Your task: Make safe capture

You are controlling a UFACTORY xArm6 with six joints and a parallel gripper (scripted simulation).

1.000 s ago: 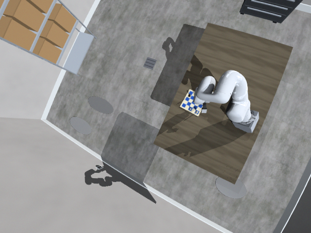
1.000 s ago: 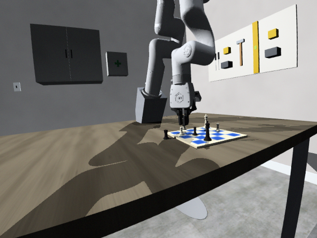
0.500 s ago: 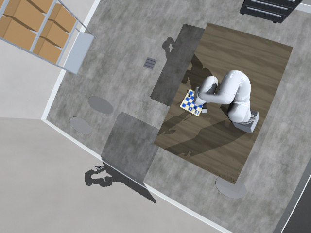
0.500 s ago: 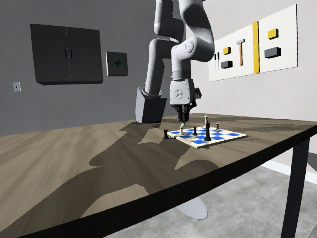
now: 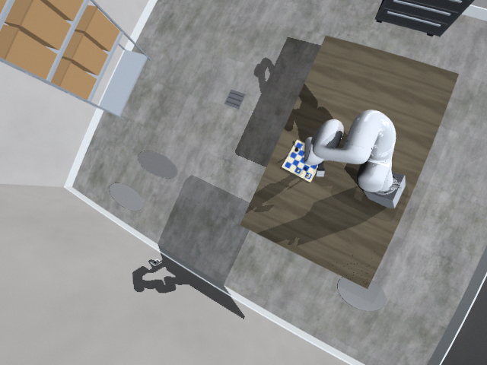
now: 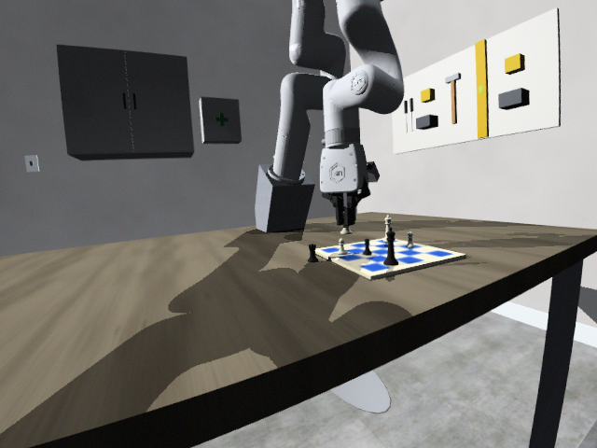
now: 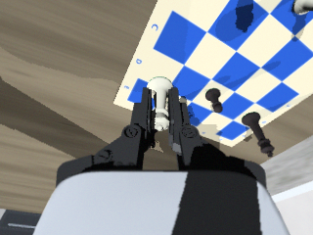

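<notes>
Right now my hand is 80 mm short of the cream chessboard, 80 mm above it and 30 mm to the right of it. Round my hand: black pawn: 70 mm ahead, 60 mm below, 10 mm to the right; then tall white piece: 120 mm to the left, 40 mm below, 20 mm ahead; then tall black piece: 150 mm ahead, 40 mm below, 30 mm to the right.
</notes>
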